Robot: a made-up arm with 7 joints. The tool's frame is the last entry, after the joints. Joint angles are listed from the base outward. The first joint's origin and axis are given. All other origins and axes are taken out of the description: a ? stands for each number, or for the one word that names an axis. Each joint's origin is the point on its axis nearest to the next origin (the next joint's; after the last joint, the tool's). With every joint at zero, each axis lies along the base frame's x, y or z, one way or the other. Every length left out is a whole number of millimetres.
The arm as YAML. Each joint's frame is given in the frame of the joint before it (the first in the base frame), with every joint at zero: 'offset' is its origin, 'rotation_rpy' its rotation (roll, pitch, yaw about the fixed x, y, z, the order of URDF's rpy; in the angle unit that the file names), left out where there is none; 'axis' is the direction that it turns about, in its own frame. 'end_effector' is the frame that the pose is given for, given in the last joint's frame.
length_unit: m
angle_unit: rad
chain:
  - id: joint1
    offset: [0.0, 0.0, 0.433]
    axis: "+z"
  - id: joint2
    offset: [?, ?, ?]
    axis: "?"
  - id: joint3
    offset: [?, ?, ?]
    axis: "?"
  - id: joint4
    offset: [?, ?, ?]
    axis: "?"
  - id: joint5
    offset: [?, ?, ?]
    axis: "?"
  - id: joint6
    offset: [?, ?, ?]
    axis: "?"
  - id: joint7
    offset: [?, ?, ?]
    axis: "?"
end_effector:
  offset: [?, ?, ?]
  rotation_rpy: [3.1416, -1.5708, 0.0]
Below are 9 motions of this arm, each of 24 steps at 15 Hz.
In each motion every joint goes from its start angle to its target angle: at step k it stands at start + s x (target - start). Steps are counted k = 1, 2, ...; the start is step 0. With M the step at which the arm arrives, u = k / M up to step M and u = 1 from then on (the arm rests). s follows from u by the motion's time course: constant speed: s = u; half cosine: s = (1 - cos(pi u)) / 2; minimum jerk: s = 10 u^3 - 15 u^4 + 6 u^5.
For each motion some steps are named. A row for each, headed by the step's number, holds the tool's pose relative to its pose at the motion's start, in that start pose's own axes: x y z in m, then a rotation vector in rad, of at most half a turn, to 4 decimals.
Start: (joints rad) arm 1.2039 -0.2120 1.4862 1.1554 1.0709 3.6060 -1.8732
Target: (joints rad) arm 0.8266 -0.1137 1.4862 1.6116 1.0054 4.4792 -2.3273
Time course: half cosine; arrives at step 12
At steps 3, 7, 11, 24:
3: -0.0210 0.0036 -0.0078 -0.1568 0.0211 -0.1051
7: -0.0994 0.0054 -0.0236 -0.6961 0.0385 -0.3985
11: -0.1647 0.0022 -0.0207 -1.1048 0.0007 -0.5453
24: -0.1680 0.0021 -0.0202 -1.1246 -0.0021 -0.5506

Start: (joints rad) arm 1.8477 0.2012 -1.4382 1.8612 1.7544 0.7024 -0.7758
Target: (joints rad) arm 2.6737 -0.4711 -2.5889 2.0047 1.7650 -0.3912 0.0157
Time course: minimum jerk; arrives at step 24
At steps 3, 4, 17, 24:
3: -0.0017 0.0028 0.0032 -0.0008 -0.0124 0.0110
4: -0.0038 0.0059 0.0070 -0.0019 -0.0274 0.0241
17: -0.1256 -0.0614 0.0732 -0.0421 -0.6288 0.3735
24: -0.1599 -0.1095 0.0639 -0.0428 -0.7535 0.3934

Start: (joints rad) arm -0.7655 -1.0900 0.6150 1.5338 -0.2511 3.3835 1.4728
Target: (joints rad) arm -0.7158 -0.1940 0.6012 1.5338 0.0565 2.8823 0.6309
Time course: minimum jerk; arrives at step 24
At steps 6, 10, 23, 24:
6: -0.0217 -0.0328 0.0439 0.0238 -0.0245 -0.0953
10: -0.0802 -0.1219 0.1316 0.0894 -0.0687 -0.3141
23: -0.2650 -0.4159 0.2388 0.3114 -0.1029 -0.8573
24: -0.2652 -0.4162 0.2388 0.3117 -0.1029 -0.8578

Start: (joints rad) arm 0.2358 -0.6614 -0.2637 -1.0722 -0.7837 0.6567 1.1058
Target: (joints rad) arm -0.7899 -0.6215 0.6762 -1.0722 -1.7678 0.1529 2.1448
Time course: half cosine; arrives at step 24
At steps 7, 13, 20, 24:
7: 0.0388 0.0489 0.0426 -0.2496 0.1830 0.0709
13: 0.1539 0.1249 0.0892 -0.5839 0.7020 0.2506
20: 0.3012 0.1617 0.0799 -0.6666 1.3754 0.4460
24: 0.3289 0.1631 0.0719 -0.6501 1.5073 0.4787

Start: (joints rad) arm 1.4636 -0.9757 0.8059 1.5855 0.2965 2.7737 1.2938
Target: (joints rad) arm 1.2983 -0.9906 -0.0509 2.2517 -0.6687 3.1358 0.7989
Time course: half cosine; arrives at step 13
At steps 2, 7, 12, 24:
2: 0.0220 0.0004 -0.0028 0.0095 -0.0211 -0.1020
7: 0.2024 -0.0227 -0.0613 -0.0313 -0.2344 -0.8666
12: 0.3184 -0.0706 -0.1559 -0.1971 -0.4384 -1.2617
24: 0.3215 -0.0726 -0.1597 -0.2038 -0.4450 -1.2705

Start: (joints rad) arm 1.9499 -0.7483 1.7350 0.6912 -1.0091 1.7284 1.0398
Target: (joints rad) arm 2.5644 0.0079 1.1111 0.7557 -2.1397 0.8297 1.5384
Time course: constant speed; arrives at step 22
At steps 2, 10, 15, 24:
2: -0.0531 -0.0614 0.0299 -0.0234 -0.1065 -0.1005
10: -0.2629 -0.3077 0.0582 -0.1131 -0.2865 -0.5501
15: -0.3653 -0.4457 0.0141 -0.1482 -0.1807 -0.8150
24: -0.4419 -0.6062 -0.0926 -0.1499 0.2198 -1.0549

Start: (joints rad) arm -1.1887 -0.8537 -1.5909 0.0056 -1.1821 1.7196 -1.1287
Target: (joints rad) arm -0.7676 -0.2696 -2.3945 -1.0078 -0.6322 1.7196 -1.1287
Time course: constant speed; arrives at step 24
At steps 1, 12, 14, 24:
1: -0.0338 0.0062 -0.0067 -0.0241 -0.0540 -0.0081
12: -0.2970 0.0700 -0.1568 -0.3211 -0.5147 -0.1366
14: -0.3224 0.0782 -0.1910 -0.3778 -0.5689 -0.1668
24: -0.3622 0.0908 -0.3494 -0.6470 -0.6895 -0.3220

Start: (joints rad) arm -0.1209 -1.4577 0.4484 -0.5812 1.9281 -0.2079 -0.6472
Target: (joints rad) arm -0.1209 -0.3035 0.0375 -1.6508 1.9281 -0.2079 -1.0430
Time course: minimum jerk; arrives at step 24
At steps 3, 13, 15, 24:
3: 0.0188 -0.0098 0.0152 0.0076 -0.0212 -0.0337
13: 0.2825 -0.5993 0.5550 0.3832 -0.6863 -1.2505
15: 0.2151 -0.7766 0.6526 0.5166 -0.8409 -1.5727
24: -0.0224 -1.0427 0.7408 0.8099 -1.1189 -2.1660

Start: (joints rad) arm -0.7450 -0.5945 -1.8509 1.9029 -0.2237 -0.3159 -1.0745
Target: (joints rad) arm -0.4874 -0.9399 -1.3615 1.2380 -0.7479 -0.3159 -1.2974
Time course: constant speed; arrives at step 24
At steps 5, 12, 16, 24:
5: 0.0354 -0.0985 -0.1041 -0.2889 -0.0975 -0.0467
12: 0.0859 -0.2841 -0.2062 -0.6829 -0.2224 -0.0989
16: 0.1110 -0.4075 -0.2358 -0.9020 -0.2853 -0.1211
24: 0.1441 -0.6681 -0.2260 -1.3246 -0.3859 -0.1483

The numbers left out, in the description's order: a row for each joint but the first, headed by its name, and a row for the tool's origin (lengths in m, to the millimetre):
joint2: xyz 0.0 -0.07 0.0, axis -y
joint3: xyz 0.0 0.0 0.501, axis +z
joint4: xyz 0.029 0.063 0.0, axis +y
joint5: xyz -0.015 0.0 0.408, axis +z
joint6: xyz 0.0 -0.109 0.0, axis -y
joint7: xyz 0.014 0.0 0.102, axis +x
tool: xyz 0.0 0.0 0.0

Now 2 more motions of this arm.
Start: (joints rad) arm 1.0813 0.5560 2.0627 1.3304 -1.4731 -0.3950 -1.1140
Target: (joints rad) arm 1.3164 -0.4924 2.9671 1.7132 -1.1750 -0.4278 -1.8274
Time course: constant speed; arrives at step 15
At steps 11, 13, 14, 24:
11: -0.2262 -0.1866 0.2310 -0.6226 0.9492 -0.6114
13: -0.2583 -0.2381 0.2960 -0.8186 1.0450 -0.6549
14: -0.2707 -0.2658 0.3313 -0.9215 1.0806 -0.6665
24: -0.2803 -0.2946 0.3683 -1.0264 1.1076 -0.6711

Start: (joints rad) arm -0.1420 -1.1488 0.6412 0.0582 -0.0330 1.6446 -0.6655
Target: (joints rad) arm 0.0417 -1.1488 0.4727 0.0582 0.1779 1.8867 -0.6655
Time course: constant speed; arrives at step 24
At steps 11, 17, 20, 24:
11: -0.0077 -0.0696 -0.0042 0.0007 0.0850 0.0576
17: -0.0113 -0.1075 -0.0087 -0.0010 0.1291 0.0914
20: -0.0129 -0.1263 -0.0116 -0.0024 0.1505 0.1088
24: -0.0150 -0.1514 -0.0160 -0.0049 0.1783 0.1326

